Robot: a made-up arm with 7 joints.
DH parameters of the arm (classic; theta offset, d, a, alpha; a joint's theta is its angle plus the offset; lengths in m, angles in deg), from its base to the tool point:
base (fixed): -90 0.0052 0.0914 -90
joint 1: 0 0.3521 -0.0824 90
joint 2: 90 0.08 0.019 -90
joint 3: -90 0.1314 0.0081 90
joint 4: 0 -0.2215 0.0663 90
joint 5: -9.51 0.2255 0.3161 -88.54
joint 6: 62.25 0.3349 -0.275 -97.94
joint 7: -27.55 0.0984 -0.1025 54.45
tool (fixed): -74.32 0.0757 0 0
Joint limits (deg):
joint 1: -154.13..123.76
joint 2: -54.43..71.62
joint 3: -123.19..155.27
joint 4: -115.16..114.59
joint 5: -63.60..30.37
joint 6: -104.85..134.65
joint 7: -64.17..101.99
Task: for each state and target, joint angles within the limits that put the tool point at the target. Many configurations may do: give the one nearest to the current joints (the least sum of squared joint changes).
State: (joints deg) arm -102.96 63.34 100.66 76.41 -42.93 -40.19 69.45
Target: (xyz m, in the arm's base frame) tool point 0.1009 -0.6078 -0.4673
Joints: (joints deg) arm -126.48 60.65 108.35 76.84 -63.60 -19.97 71.59
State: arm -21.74 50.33 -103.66 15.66 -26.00 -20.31 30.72
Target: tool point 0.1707 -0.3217 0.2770
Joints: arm -37.06 47.97 -83.36 20.02 -39.91 -13.04 29.96
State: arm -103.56 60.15 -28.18 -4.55 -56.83 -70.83 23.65
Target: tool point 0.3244 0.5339 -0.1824
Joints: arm -88.45 54.37 -16.48 -16.87 -63.60 -99.24 36.07
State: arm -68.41 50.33 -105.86 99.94 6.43 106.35 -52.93
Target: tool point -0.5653 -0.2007 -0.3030
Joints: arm -85.50 52.96 -122.06 90.54 5.16 103.57 -39.49
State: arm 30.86 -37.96 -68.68 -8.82 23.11 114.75 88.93
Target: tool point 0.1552 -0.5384 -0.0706
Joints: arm -7.25 -1.59 -67.43 -33.54 19.36 89.08 101.99
